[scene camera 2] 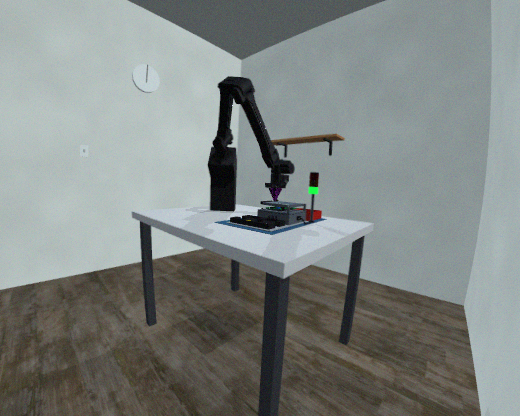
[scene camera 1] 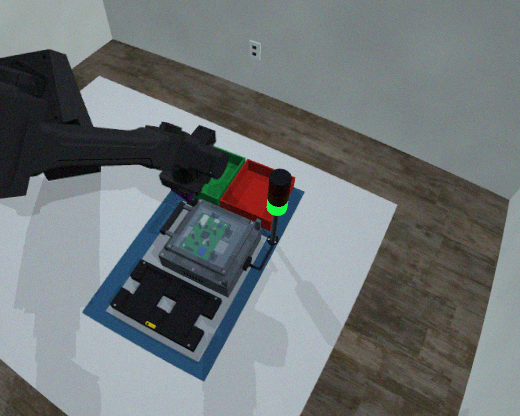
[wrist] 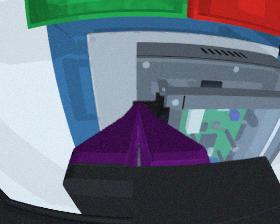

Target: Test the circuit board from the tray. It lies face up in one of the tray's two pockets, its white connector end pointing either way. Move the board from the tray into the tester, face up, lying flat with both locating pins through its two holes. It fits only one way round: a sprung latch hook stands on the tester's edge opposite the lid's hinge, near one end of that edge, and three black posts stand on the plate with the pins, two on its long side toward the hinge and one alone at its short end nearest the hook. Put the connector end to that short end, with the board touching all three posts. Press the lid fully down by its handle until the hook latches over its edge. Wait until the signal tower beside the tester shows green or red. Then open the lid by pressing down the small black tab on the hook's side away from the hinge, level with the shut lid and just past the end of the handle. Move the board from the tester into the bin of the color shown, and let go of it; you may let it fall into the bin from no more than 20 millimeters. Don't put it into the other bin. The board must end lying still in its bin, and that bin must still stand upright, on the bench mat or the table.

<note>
The pictures show: the gripper, a red bin, a green bin and a tester lid.
The gripper shows as well in the wrist view.
</note>
